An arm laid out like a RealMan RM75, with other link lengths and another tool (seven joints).
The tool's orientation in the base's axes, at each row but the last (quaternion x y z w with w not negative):
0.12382 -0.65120 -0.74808 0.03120
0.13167 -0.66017 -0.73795 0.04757
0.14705 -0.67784 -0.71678 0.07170
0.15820 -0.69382 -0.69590 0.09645
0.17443 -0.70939 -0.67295 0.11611
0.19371 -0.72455 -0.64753 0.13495
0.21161 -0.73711 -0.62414 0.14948
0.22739 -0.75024 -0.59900 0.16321
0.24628 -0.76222 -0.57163 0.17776
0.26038 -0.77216 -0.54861 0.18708
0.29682 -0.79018 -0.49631 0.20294
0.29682 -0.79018 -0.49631 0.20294
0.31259 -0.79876 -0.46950 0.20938
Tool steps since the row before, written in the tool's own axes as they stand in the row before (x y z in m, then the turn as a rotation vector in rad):
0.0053 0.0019 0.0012 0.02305 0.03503 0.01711
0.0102 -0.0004 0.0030 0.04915 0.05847 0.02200
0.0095 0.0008 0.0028 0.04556 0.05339 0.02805
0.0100 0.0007 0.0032 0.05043 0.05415 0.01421
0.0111 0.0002 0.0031 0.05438 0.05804 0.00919
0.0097 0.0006 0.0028 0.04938 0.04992 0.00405
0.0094 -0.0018 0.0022 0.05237 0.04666 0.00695
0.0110 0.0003 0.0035 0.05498 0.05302 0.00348
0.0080 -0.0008 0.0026 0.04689 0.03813 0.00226
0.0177 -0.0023 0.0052 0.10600 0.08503 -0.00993
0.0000 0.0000 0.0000 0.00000 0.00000 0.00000
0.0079 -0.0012 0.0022 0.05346 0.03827 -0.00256
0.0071 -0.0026 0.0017 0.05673 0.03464 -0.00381
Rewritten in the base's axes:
-0.0056 -0.0002 0.0012 -0.03018 0.00649 0.03314
-0.0105 0.0004 -0.0015 -0.05894 0.00192 0.05330
-0.0099 -0.0003 -0.0002 -0.05692 0.00912 0.04889
-0.0105 -0.0006 -0.0002 -0.05662 -0.00556 0.04941
-0.0114 -0.0016 -0.0008 -0.05857 -0.01161 0.05334
-0.0099 -0.0019 -0.0003 -0.05097 -0.01459 0.04621
-0.0090 -0.0030 -0.0026 -0.05456 -0.01403 0.04237
-0.0111 -0.0030 -0.0008 -0.05589 -0.01715 0.04928
-0.0078 -0.0028 -0.0016 -0.04605 -0.01678 0.03543
-0.0166 -0.0075 -0.0038 -0.09524 -0.04951 0.08392
0.0000 0.0000 0.0000 0.00000 0.00000 0.00000
-0.0069 -0.0042 -0.0018 -0.04830 -0.02487 0.03711
-0.0054 -0.0048 -0.0028 -0.04876 -0.02924 0.03464

